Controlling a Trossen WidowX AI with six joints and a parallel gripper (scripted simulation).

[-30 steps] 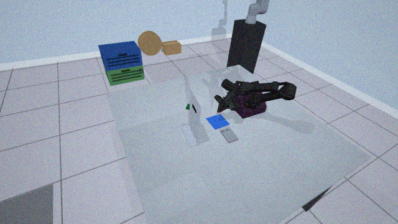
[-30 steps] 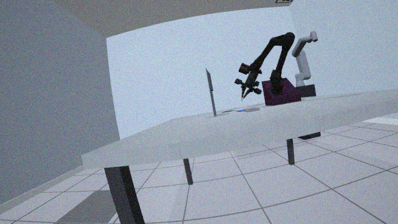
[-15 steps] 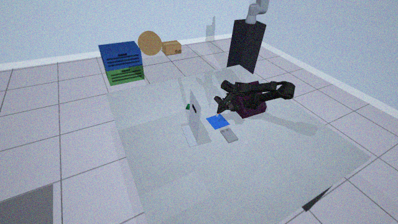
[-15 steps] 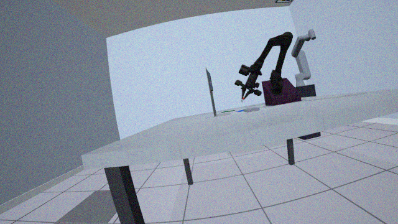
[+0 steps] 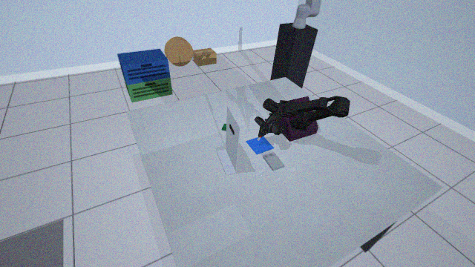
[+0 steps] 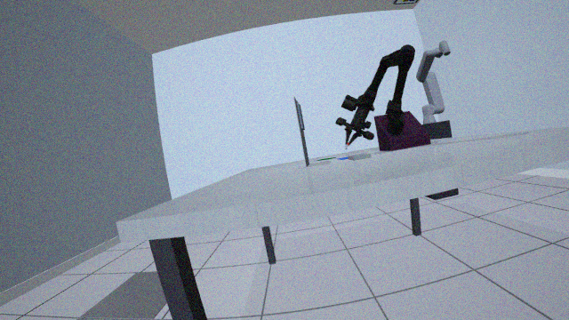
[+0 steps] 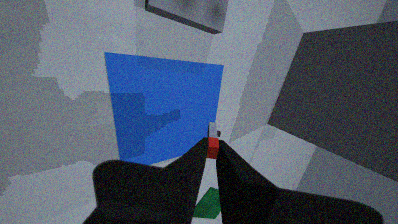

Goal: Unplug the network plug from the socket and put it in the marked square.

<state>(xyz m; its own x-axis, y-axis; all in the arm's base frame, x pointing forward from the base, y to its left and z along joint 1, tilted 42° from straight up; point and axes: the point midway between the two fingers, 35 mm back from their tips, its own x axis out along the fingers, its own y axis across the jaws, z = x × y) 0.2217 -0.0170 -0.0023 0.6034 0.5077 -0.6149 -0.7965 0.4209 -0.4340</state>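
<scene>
Now: gripper tip 1 cm past the blue marked square and 6 cm above it. Round my gripper tip: network plug (right at my gripper tip); flat grey slab (15 cm to the left, 5 cm below); green patch (8 cm ahead, 20 cm to the right, 6 cm below).
</scene>
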